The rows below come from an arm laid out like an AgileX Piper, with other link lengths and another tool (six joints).
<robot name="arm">
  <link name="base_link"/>
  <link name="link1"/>
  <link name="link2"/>
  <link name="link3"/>
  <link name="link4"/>
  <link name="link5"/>
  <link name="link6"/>
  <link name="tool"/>
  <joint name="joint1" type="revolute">
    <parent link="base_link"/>
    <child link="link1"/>
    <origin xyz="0 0 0.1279" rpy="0 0 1.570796"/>
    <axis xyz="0 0 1"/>
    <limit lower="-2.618" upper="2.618"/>
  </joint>
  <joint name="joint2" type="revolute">
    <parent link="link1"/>
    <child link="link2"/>
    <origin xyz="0 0 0" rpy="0 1.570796 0"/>
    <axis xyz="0 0 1"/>
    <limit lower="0" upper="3.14"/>
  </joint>
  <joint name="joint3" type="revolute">
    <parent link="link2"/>
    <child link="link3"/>
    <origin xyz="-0.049 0.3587 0" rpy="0 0 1.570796"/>
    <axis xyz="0 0 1"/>
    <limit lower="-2.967" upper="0"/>
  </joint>
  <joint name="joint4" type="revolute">
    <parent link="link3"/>
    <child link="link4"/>
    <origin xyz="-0.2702 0.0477 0" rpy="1.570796 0 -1.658"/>
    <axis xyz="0 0 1"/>
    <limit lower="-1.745" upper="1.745"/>
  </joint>
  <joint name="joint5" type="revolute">
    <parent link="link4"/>
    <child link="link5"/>
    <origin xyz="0 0 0" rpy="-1.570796 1.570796 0"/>
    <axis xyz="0 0 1"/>
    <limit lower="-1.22" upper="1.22"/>
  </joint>
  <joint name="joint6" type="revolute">
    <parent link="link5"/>
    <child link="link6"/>
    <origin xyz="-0.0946 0 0" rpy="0 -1.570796 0"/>
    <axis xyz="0 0 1"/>
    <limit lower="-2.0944" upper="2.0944"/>
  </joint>
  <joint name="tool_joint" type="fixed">
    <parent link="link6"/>
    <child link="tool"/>
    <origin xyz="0.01 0.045 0.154" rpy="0 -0.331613 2.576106"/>
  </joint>
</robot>
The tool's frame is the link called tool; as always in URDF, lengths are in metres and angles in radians.
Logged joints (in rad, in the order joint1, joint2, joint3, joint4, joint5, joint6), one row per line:
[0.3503 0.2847 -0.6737 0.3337 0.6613 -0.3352]
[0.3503 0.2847 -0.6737 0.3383 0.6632 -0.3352]
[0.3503 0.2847 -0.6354 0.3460 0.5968 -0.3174]
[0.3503 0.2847 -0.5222 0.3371 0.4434 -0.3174]
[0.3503 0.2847 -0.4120 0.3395 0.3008 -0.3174]
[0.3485 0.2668 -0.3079 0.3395 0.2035 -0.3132]
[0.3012 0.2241 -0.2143 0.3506 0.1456 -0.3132]
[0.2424 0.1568 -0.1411 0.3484 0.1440 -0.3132]
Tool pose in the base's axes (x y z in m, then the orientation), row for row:
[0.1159 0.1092 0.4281 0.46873 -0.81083 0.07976 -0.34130]
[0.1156 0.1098 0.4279 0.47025 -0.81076 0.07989 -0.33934]
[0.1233 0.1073 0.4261 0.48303 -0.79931 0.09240 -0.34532]
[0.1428 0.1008 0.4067 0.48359 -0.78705 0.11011 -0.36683]
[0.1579 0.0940 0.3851 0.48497 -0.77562 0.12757 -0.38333]
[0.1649 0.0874 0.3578 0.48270 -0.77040 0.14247 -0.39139]
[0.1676 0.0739 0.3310 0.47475 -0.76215 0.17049 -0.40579]
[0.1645 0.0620 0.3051 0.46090 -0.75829 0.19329 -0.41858]
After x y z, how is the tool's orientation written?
As a quaternion, w x y z.
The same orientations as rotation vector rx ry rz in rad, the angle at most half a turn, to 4 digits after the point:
[-1.9881 0.1956 -0.8368]
[-1.9866 0.1958 -0.8315]
[-1.9475 0.2251 -0.8414]
[-1.9171 0.2682 -0.8935]
[-1.8882 0.3106 -0.9332]
[-1.8773 0.3472 -0.9537]
[-1.8638 0.4169 -0.9923]
[-1.8658 0.4756 -1.0299]

